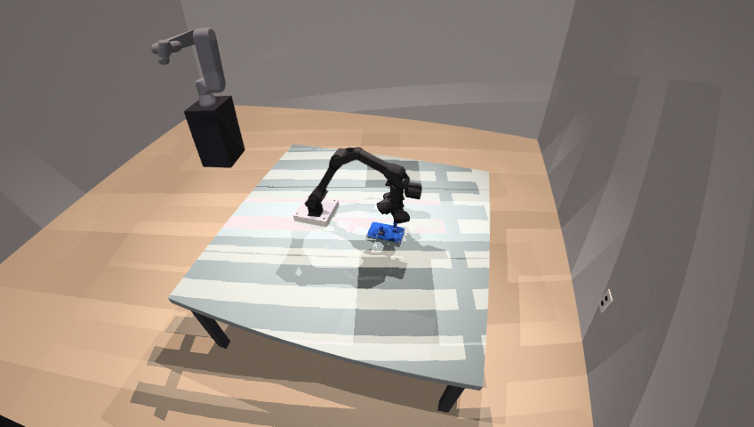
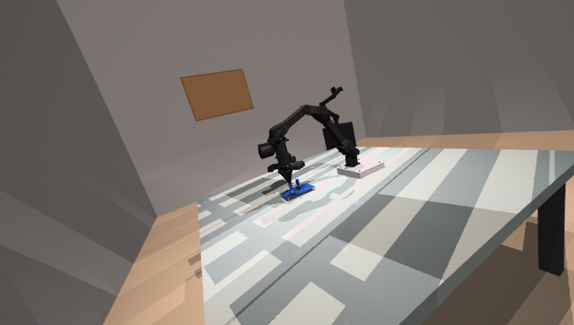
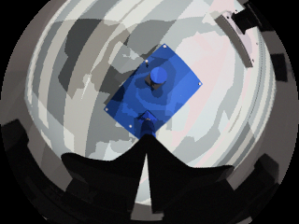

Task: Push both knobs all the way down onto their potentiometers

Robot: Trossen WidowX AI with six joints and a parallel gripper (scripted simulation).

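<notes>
My gripper tip is now 2 cm above the blue knob.
</notes>
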